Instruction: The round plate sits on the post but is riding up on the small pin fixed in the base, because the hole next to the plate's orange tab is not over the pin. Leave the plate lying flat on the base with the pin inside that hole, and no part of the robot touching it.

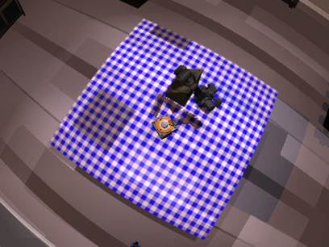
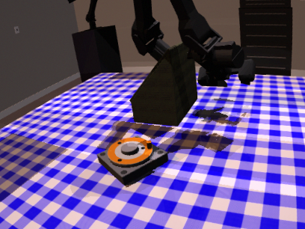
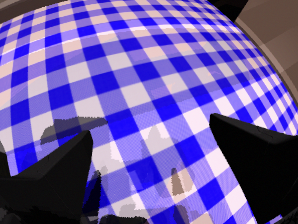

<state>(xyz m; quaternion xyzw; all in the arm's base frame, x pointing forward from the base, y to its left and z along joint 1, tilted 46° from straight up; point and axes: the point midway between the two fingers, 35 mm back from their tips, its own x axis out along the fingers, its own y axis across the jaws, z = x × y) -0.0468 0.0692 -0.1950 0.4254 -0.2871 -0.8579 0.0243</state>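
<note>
Now: the round orange plate 360 mm ahead of my gripper tip, 150 mm to the right of it and 40 mm below it. Round my gripper tip: dark square base (370 mm ahead, 170 mm to the right, 50 mm below).
</note>
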